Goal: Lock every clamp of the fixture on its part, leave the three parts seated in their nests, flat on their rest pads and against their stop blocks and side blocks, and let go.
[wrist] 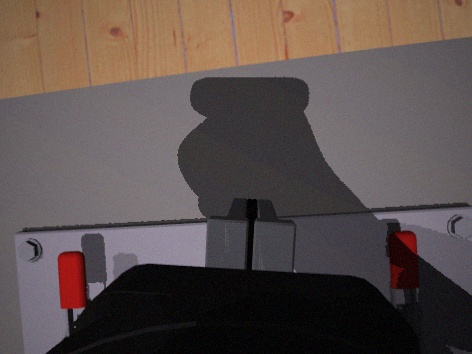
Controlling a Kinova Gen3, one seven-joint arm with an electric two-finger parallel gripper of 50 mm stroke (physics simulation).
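Places are measured from the arm's base along level axes (x ahead, y left, z up), in metres.
Where they show: gripper, fingertip midpoint: (250, 224).
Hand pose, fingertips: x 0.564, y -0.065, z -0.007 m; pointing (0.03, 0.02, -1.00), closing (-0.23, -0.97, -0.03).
Each offset is from my fingertips to the top centre of the thing. "spot": to the spot under its first point. Level surfaces: height alone.
My gripper (250, 224) is shut and empty, above the edge of the light fixture plate @[spot: 0.139 m down, 0.018 m back, 0.073 m left] (165, 240), between two clamp handles. One red clamp handle @[0.092 m down, 0.030 m back, 0.130 m left] (72, 280) shows at the lower left, with part of its dark lever below it. Another red clamp handle @[0.102 m down, 0.056 m back, 0.089 m right] (403, 260) shows at the lower right, partly in shadow. The rest of both clamps is hidden behind the gripper body or out of the view, so I cannot tell whether they are locked. The three parts, their nests, stop blocks and side blocks do not show.
A hex bolt @[0.132 m down, 0.008 m back, 0.178 m left] (31, 250) sits in the plate's left corner and another bolt @[0.132 m down, 0.045 m back, 0.141 m right] (459, 227) near the right edge. A grey surface @[0.154 m down] (100, 150) lies beyond the plate, with the arm's shadow on it. A wooden plank floor (150, 35) shows at the top.
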